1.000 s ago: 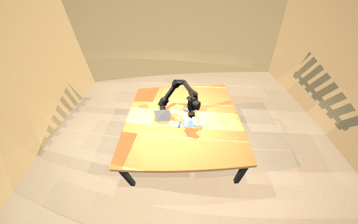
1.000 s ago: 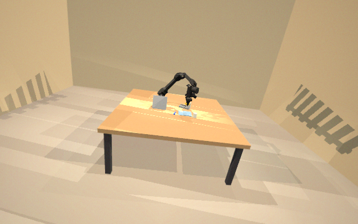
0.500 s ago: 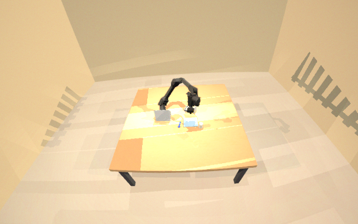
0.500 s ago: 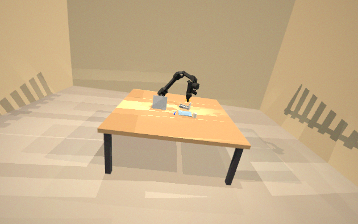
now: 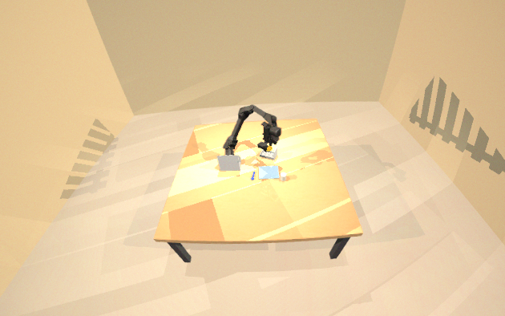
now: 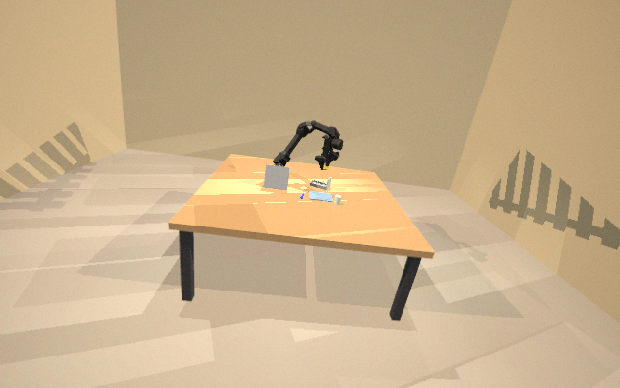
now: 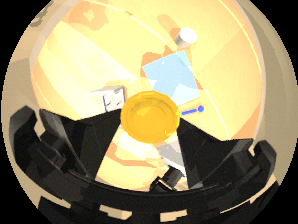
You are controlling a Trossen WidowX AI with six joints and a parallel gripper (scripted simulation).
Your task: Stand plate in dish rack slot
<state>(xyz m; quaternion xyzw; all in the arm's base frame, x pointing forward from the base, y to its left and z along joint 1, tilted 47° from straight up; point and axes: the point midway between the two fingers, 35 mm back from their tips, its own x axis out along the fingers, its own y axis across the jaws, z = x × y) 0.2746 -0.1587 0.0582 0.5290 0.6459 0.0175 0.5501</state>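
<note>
Now: the grey dish rack 20 mm ahead of my gripper tip, 120 mm to the left of it and 140 mm below it. Round my gripper tip: white cup 80 mm ahead, 160 mm to the right, 140 mm below; then light blue mat 10 mm behind, 70 mm to the right, 160 mm below; then yellow plate 10 mm above.
</note>
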